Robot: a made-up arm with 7 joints. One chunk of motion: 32 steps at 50 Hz.
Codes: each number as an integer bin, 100 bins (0 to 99) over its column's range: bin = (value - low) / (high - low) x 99, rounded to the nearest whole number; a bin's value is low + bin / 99 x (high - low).
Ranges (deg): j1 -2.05..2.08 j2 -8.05..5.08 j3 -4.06..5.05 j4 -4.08..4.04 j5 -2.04..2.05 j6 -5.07..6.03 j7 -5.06..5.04
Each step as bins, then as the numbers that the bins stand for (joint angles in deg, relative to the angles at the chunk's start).
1 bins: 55 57 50 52 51 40 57
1 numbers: 0.24 -0.49 0.54 0.19 0.07 -0.59 0.76
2 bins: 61 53 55 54 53 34 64
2 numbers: 0.49 -1.02 1.00 0.35 0.15 -1.26 1.47
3 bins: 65 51 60 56 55 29 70
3 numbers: 0.66 -1.29 1.46 0.51 0.23 -1.82 2.08
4 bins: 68 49 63 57 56 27 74
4 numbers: 0.79 -1.55 1.74 0.60 0.27 -2.04 2.49
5 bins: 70 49 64 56 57 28 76
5 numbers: 0.87 -1.55 1.83 0.51 0.31 -1.93 2.69
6 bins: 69 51 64 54 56 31 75
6 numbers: 0.83 -1.29 1.83 0.35 0.27 -1.59 2.59
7 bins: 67 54 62 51 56 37 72
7 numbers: 0.75 -0.89 1.65 0.10 0.27 -0.92 2.29
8 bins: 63 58 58 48 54 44 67
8 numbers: 0.58 -0.36 1.28 -0.14 0.19 -0.14 1.78
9 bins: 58 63 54 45 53 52 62
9 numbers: 0.37 0.31 0.91 -0.39 0.15 0.76 1.27
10 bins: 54 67 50 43 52 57 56
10 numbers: 0.20 0.84 0.54 -0.55 0.11 1.32 0.65
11 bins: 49 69 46 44 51 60 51
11 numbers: -0.01 1.10 0.17 -0.47 0.07 1.66 0.14
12 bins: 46 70 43 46 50 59 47
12 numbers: -0.13 1.23 -0.10 -0.31 0.03 1.55 -0.27
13 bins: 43 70 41 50 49 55 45
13 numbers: -0.26 1.23 -0.29 0.02 -0.02 1.10 -0.47
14 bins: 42 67 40 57 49 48 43
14 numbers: -0.30 0.84 -0.38 0.60 -0.02 0.31 -0.67
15 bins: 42 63 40 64 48 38 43
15 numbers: -0.30 0.31 -0.38 1.17 -0.06 -0.81 -0.67
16 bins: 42 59 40 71 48 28 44
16 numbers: -0.30 -0.23 -0.38 1.74 -0.06 -1.93 -0.57
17 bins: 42 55 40 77 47 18 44
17 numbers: -0.30 -0.76 -0.38 2.24 -0.10 -3.05 -0.57
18 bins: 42 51 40 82 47 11 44
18 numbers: -0.30 -1.29 -0.38 2.65 -0.10 -3.84 -0.57
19 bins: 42 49 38 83 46 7 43
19 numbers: -0.30 -1.55 -0.56 2.73 -0.14 -4.29 -0.67
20 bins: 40 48 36 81 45 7 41
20 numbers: -0.38 -1.68 -0.75 2.56 -0.18 -4.29 -0.88
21 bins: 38 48 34 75 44 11 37
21 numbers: -0.46 -1.68 -0.93 2.07 -0.22 -3.84 -1.29
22 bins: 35 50 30 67 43 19 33
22 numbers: -0.59 -1.42 -1.30 1.42 -0.26 -2.94 -1.69
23 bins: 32 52 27 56 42 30 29
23 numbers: -0.72 -1.15 -1.58 0.51 -0.30 -1.71 -2.10
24 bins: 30 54 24 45 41 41 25
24 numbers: -0.80 -0.89 -1.85 -0.39 -0.35 -0.47 -2.51
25 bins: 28 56 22 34 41 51 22
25 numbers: -0.88 -0.62 -2.04 -1.29 -0.35 0.65 -2.82
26 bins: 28 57 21 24 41 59 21
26 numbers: -0.88 -0.49 -2.13 -2.11 -0.35 1.55 -2.92
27 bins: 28 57 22 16 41 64 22
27 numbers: -0.88 -0.49 -2.04 -2.77 -0.35 2.11 -2.82
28 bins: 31 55 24 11 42 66 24
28 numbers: -0.76 -0.76 -1.85 -3.18 -0.30 2.33 -2.61
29 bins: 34 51 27 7 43 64 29
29 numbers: -0.63 -1.29 -1.58 -3.51 -0.26 2.11 -2.10
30 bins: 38 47 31 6 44 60 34
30 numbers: -0.46 -1.82 -1.21 -3.59 -0.22 1.66 -1.59
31 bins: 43 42 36 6 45 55 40
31 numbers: -0.26 -2.48 -0.75 -3.59 -0.18 1.10 -0.98
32 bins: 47 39 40 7 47 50 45
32 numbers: -0.09 -2.88 -0.38 -3.51 -0.10 0.54 -0.47
